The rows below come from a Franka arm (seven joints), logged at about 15 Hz.
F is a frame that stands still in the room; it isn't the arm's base.
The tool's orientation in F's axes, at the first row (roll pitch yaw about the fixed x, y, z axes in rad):
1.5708 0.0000 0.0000
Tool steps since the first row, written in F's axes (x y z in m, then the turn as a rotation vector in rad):
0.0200 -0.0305 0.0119 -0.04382 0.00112 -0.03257
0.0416 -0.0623 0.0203 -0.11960 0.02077 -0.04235
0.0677 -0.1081 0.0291 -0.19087 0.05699 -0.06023
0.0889 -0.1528 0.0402 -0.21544 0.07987 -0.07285
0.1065 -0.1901 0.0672 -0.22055 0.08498 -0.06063
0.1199 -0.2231 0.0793 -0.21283 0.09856 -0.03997
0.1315 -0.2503 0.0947 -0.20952 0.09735 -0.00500
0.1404 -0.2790 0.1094 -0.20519 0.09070 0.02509
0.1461 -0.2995 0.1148 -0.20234 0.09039 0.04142
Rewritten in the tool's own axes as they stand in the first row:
0.0200 0.0119 0.0305 -0.04382 -0.03257 -0.00112
0.0416 0.0203 0.0623 -0.11960 -0.04235 -0.02077
0.0677 0.0291 0.1081 -0.19087 -0.06023 -0.05699
0.0889 0.0402 0.1528 -0.21544 -0.07285 -0.07987
0.1065 0.0672 0.1901 -0.22055 -0.06063 -0.08498
0.1199 0.0793 0.2231 -0.21283 -0.03997 -0.09856
0.1315 0.0947 0.2503 -0.20952 -0.00500 -0.09735
0.1404 0.1094 0.2790 -0.20519 0.02509 -0.09070
0.1461 0.1148 0.2995 -0.20234 0.04142 -0.09039

